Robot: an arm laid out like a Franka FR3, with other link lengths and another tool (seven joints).
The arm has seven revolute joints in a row. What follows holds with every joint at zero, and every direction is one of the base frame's.
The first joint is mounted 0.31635 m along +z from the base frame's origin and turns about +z.
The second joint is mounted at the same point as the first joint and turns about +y.
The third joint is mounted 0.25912 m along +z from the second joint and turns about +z.
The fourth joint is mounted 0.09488 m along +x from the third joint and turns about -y.
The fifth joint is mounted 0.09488 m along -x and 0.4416 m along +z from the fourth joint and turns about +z.
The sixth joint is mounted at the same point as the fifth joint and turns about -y.
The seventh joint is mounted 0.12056 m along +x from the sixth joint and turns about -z.
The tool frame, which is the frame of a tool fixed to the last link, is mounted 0.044 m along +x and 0.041 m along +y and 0.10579 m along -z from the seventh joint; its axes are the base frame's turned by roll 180, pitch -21.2 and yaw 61.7 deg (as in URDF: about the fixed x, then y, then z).
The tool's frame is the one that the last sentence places.
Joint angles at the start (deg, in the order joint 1, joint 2, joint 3, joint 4, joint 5, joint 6, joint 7):
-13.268, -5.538, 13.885, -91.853, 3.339, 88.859, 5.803
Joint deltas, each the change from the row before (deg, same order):
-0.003, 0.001, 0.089, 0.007, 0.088, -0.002, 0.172
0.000, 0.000, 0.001, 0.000, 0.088, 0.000, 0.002
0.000, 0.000, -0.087, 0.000, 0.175, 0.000, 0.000
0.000, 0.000, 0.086, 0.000, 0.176, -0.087, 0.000
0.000, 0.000, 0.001, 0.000, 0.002, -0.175, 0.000
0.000, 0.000, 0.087, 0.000, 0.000, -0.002, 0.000
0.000, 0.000, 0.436, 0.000, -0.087, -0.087, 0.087
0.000, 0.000, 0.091, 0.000, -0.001, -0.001, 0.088
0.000, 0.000, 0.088, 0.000, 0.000, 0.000, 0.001
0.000, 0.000, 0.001, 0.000, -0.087, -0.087, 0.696
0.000, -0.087, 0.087, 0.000, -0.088, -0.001, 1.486
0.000, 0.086, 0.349, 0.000, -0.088, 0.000, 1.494
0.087, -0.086, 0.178, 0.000, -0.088, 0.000, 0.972
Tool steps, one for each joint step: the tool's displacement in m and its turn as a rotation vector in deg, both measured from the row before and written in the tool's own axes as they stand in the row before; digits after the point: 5 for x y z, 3 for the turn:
0.00087, -0.00057, 0.00029, 0.014, 0.068, 0.096
0.00016, -0.00010, 0.00000, 0.046, 0.073, 0.017
-0.00047, 0.00046, -0.00037, 0.060, 0.151, 0.113
0.00087, -0.00097, 0.00057, 0.194, 0.089, -0.021
-0.00034, -0.00028, 0.00042, 0.136, -0.097, 0.052
0.00075, -0.00066, 0.00038, 0.035, -0.009, -0.079
0.00343, -0.00323, 0.00207, 0.155, -0.158, -0.310
0.00076, -0.00060, 0.00038, 0.003, -0.009, -0.002
0.00076, -0.00066, 0.00038, 0.033, -0.008, -0.080
-0.00054, 0.00065, 0.00012, -0.232, -0.121, 0.658
0.00038, 0.00050, -0.00077, -0.627, -0.048, 1.256
0.00208, -0.00077, 0.00221, -0.388, -0.132, 1.086
0.00197, -0.00146, -0.00004, -0.375, -0.049, 0.612

